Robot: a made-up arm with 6 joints.
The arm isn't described. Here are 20 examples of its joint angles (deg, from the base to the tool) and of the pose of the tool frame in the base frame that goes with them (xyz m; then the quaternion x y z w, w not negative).
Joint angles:
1: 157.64 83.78 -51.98 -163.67 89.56 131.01
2: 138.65 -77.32 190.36 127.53 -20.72 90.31
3: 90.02 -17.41 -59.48 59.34 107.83 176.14
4: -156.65 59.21 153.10 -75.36 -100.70 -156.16
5: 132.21 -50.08 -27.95 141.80 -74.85 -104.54
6: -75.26 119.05 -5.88 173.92 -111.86 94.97
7: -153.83 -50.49 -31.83 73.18 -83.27 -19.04
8: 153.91 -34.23 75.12 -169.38 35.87 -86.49
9: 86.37 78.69 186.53 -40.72 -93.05 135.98
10: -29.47 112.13 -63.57 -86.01 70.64 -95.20
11: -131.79 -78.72 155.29 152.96 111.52 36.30
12: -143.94 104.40 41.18 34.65 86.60 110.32
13: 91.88 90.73 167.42 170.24 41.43 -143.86
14: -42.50 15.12 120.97 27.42 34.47 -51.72
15: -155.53 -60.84 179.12 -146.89 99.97 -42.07
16: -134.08 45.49 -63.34 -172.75 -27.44 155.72
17: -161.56 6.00 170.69 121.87 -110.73 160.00
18: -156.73 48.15 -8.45 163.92 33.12 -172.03
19: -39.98 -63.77 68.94 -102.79 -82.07 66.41
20: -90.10 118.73 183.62 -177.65 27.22 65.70
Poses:
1: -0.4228 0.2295 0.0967 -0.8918 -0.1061 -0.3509 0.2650
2: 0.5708 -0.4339 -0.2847 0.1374 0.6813 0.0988 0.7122
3: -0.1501 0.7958 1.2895 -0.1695 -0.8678 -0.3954 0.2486
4: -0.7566 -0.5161 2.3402 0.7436 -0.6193 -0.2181 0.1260
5: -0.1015 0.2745 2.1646 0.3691 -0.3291 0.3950 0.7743
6: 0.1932 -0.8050 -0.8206 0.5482 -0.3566 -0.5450 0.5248
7: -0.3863 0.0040 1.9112 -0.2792 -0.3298 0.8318 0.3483
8: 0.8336 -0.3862 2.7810 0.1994 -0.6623 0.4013 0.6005
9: -0.0641 0.8733 1.9681 -0.3977 -0.8703 0.2104 0.2002
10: -0.0411 -0.1746 0.0544 0.0667 -0.0488 -0.9332 0.3497
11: 1.0345 1.0413 0.1124 -0.0648 -0.4368 0.0004 0.8972
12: -1.5695 -1.2713 -0.3575 -0.5807 0.6645 -0.4456 0.1508
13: -0.0691 1.4793 1.9349 0.0465 -0.3970 0.6416 0.6546
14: -0.0742 0.1327 2.9074 -0.3473 -0.8120 0.1176 0.4542
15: 1.1204 0.6181 0.3431 0.3142 -0.1420 0.5529 0.7586
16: -0.5465 -0.5797 0.2360 0.6502 0.1277 -0.7167 0.2173
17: 0.6848 0.3816 1.8303 -0.4836 -0.3967 0.7539 0.2010
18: -1.5852 -0.7118 0.4794 0.7021 0.0549 -0.6910 0.1629
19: -1.2027 1.2392 1.8896 -0.6899 -0.4212 0.3315 0.4866
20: -0.0062 -1.5676 1.3943 0.4235 -0.6896 -0.1858 0.5573
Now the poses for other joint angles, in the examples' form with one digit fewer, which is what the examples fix.
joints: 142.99 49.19 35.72 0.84 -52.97 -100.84
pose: -1.730 1.307 1.209 -0.126 0.717 0.376 0.573
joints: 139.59 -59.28 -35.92 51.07 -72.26 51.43
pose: -0.111 0.272 1.817 -0.659 -0.415 0.533 0.330
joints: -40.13 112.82 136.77 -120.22 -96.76 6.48
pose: 1.659 -1.193 1.004 0.468 0.098 0.577 0.663
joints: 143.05 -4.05 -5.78 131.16 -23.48 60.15
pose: -1.053 0.860 2.018 -0.465 -0.874 -0.127 0.067
